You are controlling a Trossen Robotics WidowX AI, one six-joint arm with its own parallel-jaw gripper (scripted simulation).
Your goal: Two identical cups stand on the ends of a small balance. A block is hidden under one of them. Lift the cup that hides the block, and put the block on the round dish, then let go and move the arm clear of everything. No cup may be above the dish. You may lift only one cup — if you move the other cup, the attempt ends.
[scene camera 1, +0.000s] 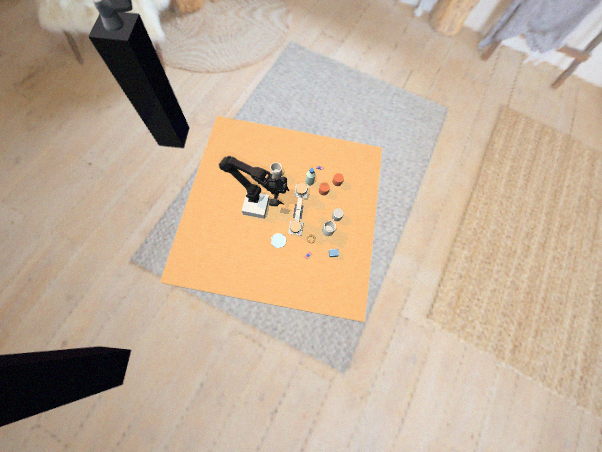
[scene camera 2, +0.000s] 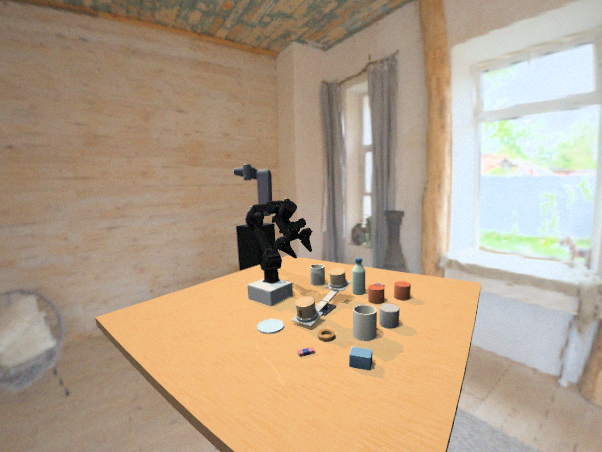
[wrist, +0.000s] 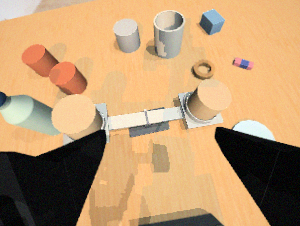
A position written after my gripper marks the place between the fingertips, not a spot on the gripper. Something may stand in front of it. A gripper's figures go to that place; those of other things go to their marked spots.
My gripper (wrist: 161, 133) is 12 cm from the lens. A grey cylinder (wrist: 126, 31) is 46 cm from the lens. A grey cup (wrist: 168, 29): 49 cm from the lens. A balance (wrist: 146, 117): 32 cm from the lens. The marked spots on the balance and the grey cylinder are 25 cm apart.
